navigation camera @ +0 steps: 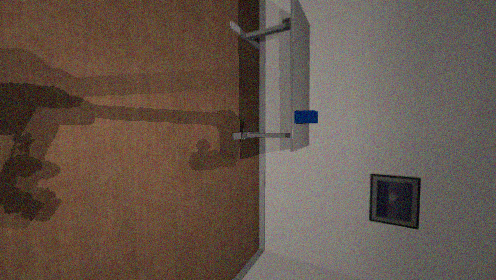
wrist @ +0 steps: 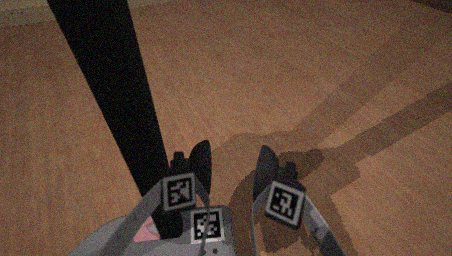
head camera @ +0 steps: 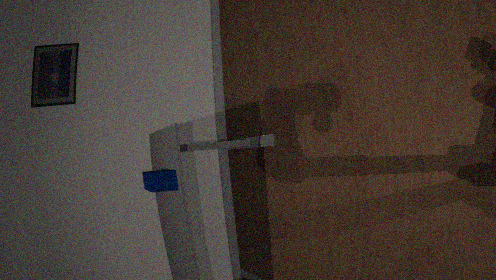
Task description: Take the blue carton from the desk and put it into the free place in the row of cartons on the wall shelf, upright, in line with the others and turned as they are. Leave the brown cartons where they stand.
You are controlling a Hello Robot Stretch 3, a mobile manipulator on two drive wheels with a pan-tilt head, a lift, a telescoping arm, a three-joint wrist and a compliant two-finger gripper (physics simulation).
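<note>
The blue carton rests on the grey desk, near one end of its top. Both camera views are turned sideways and dim. My gripper is open, with its two dark fingertips apart and bare wooden floor visible between them. The gripper does not show in the head or navigation view, so its distance to the carton cannot be told. The wall shelf and the brown cartons do not show in these views.
A framed picture hangs on the wall beyond the desk. A desk leg stands below the carton's end. Robot shadows fall on the wooden floor. A black bar crosses the wrist view's left side.
</note>
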